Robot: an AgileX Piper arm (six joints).
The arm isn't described. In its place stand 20 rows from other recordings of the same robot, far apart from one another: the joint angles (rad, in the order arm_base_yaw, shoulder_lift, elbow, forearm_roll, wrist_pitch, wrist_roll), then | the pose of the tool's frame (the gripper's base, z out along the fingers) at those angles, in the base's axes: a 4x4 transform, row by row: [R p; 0 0 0 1], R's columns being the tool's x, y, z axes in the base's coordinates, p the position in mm.
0.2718 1.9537 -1.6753 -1.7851 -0.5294 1.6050 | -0.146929 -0.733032 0.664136 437.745; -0.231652 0.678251 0.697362 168.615; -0.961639 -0.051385 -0.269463 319.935; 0 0 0 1
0.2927 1.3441 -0.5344 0.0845 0.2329 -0.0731 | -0.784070 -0.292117 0.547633 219.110; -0.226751 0.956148 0.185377 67.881; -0.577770 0.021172 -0.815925 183.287; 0 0 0 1
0.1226 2.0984 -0.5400 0.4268 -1.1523 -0.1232 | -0.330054 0.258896 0.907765 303.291; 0.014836 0.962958 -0.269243 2.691; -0.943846 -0.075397 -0.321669 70.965; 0 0 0 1
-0.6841 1.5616 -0.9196 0.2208 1.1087 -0.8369 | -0.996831 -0.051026 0.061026 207.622; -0.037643 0.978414 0.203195 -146.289; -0.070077 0.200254 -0.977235 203.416; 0 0 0 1
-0.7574 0.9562 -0.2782 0.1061 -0.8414 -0.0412 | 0.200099 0.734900 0.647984 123.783; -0.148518 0.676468 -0.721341 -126.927; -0.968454 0.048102 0.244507 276.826; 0 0 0 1
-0.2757 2.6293 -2.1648 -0.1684 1.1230 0.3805 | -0.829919 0.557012 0.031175 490.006; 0.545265 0.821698 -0.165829 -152.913; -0.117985 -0.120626 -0.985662 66.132; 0 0 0 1
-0.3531 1.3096 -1.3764 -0.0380 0.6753 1.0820 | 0.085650 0.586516 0.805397 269.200; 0.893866 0.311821 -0.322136 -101.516; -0.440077 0.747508 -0.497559 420.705; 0 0 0 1
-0.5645 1.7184 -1.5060 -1.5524 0.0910 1.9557 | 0.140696 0.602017 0.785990 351.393; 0.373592 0.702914 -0.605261 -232.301; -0.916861 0.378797 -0.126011 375.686; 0 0 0 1
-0.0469 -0.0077 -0.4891 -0.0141 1.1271 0.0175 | -0.515493 0.063674 0.854525 -7.765; 0.035653 0.997966 -0.052855 -0.796; -0.856152 0.003220 -0.516714 269.016; 0 0 0 1
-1.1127 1.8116 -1.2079 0.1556 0.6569 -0.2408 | -0.506470 0.822865 0.257648 171.043; 0.763910 0.566788 -0.308534 -327.414; -0.399914 0.040556 -0.915655 200.007; 0 0 0 1
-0.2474 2.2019 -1.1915 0.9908 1.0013 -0.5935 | -0.942996 0.305931 0.131017 367.370; 0.307701 0.651466 0.693479 -26.670; 0.126804 0.694261 -0.708465 77.030; 0 0 0 1
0.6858 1.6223 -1.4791 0.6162 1.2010 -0.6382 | -0.402182 -0.910623 -0.094947 227.164; -0.740538 0.262564 0.618598 249.251; -0.538380 0.319101 -0.779950 339.980; 0 0 0 1
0.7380 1.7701 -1.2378 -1.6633 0.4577 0.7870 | 0.053991 -0.415387 0.908041 326.437; -0.891703 0.389199 0.231060 242.750; -0.449389 -0.822179 -0.349388 272.255; 0 0 0 1
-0.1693 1.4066 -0.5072 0.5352 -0.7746 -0.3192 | -0.068958 0.514138 0.854931 255.604; 0.089060 0.856722 -0.508031 -76.624; -0.993636 0.041107 -0.104867 231.502; 0 0 0 1
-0.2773 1.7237 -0.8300 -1.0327 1.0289 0.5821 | -0.981526 0.100260 -0.162954 245.409; 0.187696 0.669720 -0.718502 -139.456; 0.037097 -0.735814 -0.676167 168.900; 0 0 0 1
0.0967 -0.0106 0.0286 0.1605 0.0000 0.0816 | 0.043671 -0.110234 0.992946 56.352; 0.245103 0.964701 0.096318 5.466; -0.968513 0.239168 0.069148 204.184; 0 0 0 1
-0.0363 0.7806 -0.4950 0.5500 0.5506 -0.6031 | -0.602652 -0.252472 0.757013 145.532; -0.094886 0.964574 0.246158 19.617; -0.792343 0.076518 -0.605259 266.217; 0 0 0 1
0.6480 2.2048 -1.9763 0.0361 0.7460 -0.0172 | -0.623741 -0.609965 0.488763 403.057; -0.460523 0.792038 0.400743 307.932; -0.631558 0.024874 -0.774929 243.579; 0 0 0 1
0.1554 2.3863 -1.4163 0.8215 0.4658 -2.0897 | 0.026589 -0.960753 0.276130 428.496; -0.922888 0.082558 0.376115 97.419; -0.384150 -0.264837 -0.884472 28.236; 0 0 0 1
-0.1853 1.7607 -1.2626 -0.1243 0.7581 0.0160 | -0.916726 0.148832 0.370758 357.981; 0.096409 0.983005 -0.156225 -74.996; -0.387709 -0.107471 -0.915495 229.722; 0 0 0 1
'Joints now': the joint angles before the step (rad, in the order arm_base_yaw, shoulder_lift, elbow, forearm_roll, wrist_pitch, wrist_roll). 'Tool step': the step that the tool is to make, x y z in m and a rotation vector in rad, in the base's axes. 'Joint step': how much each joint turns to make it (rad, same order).
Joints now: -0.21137, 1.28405, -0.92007, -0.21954, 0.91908, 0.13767
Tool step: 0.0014, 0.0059, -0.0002, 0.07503, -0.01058, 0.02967
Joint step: -0.00615, 0.00021, -0.00380, 0.10556, -0.00004, -0.07012
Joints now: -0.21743, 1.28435, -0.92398, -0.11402, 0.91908, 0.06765
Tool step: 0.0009, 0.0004, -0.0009, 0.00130, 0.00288, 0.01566
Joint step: 0.00001, 0.00394, -0.00007, 0.00789, -0.00245, -0.01896
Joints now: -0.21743, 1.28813, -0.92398, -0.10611, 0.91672, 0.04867
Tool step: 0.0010, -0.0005, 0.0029, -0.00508, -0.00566, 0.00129
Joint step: -0.00001, 0.00009, -0.01077, -0.00343, 0.00401, -0.00086
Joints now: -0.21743, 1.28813, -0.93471, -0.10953, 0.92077, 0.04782
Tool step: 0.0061, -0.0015, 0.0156, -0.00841, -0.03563, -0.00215
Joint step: -0.00013, 0.00392, -0.06070, 0.00007, 0.02027, -0.00017
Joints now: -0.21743, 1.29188, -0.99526, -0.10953, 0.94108, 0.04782
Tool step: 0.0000, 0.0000, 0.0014, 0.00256, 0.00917, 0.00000
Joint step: -0.00021, 0.00209, -0.00877, 0.00194, 0.01606, -0.00253
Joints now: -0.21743, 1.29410, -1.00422, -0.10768, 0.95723, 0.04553
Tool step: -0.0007, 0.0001, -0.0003, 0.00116, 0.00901, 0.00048
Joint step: -0.00002, 0.00015, -0.00020, 0.00001, 0.00902, -0.00158
